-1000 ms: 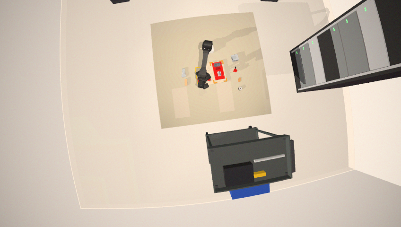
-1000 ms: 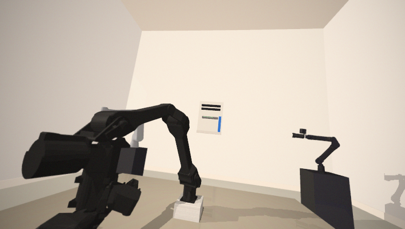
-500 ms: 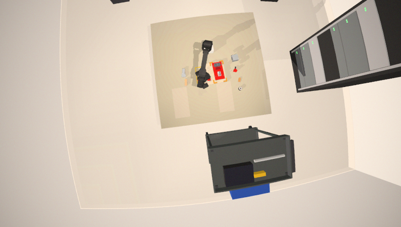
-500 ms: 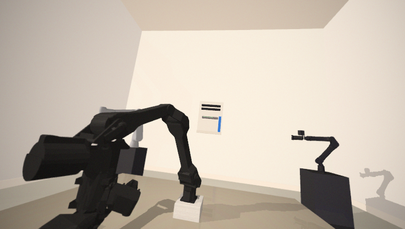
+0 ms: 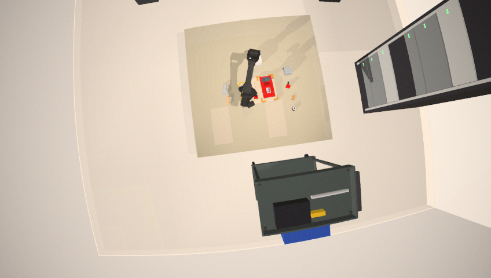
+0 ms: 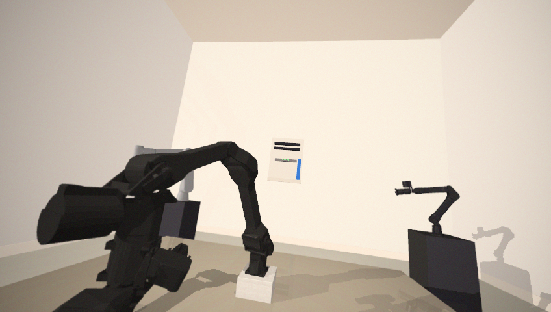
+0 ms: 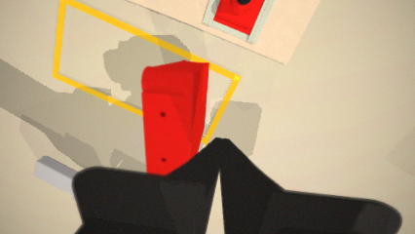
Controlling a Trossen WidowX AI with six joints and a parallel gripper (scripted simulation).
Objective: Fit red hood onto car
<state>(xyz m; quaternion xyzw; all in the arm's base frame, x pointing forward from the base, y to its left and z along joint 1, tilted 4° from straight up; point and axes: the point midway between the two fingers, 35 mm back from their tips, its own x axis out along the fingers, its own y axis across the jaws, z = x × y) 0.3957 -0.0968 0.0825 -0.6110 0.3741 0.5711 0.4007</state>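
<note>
My gripper tip is 30 mm past the red hood and 30 mm above it. Also, from my gripper tip: jig 180 mm to the left, 100 mm behind, 70 mm below.
</note>
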